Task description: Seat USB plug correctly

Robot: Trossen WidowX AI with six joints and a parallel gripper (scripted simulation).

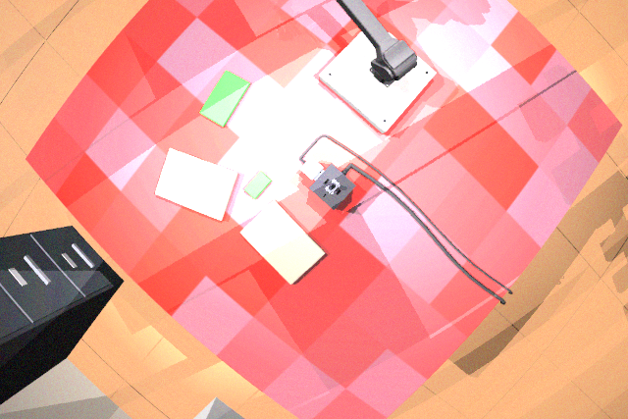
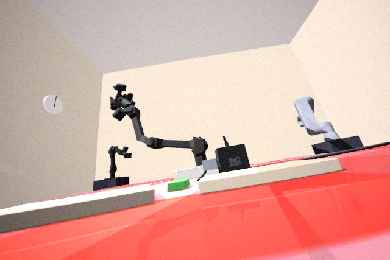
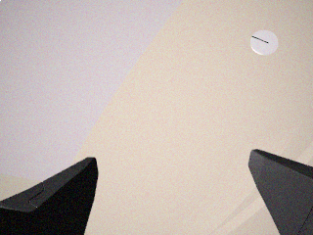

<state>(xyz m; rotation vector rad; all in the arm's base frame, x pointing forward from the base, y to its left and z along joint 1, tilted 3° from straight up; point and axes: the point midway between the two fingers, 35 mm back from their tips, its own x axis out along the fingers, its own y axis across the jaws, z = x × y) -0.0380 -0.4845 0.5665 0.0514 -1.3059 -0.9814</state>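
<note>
Right now the USB plug is 36 cm ahead of my gripper tip, 64 cm to the left of it and 52 cm below it. Round my gripper tip: green block 48 cm ahead, 51 cm to the left, 60 cm below; green card 39 cm ahead, 29 cm to the left, 60 cm below.
</note>
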